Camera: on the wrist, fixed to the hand. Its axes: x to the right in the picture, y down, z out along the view.
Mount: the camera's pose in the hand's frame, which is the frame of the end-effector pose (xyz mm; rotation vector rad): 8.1 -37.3 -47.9 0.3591 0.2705 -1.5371
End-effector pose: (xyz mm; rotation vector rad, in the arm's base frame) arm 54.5 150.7 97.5 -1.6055 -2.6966 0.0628
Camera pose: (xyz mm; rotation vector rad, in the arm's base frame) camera 18.9 141.6 146.5 0.6526 -2.6458 0.2495
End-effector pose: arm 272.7 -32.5 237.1 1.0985 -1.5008 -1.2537
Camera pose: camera 320.7 -54.9 206.4 -2.6107 0.4406 1.5275
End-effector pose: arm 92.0 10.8 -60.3 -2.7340 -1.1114 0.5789
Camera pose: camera 92.4 44.2 -9.0 -1.0005 -2.1621 0.0947
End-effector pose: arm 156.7 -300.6 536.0 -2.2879 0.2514 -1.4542
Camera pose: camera 114.7 -282.0 576.5 1.5950 1.6683 1.8430
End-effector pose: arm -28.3 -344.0 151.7 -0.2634 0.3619 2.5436
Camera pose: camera -9.2 -324.5 96.9 -0.4886 0.4477 0.9192
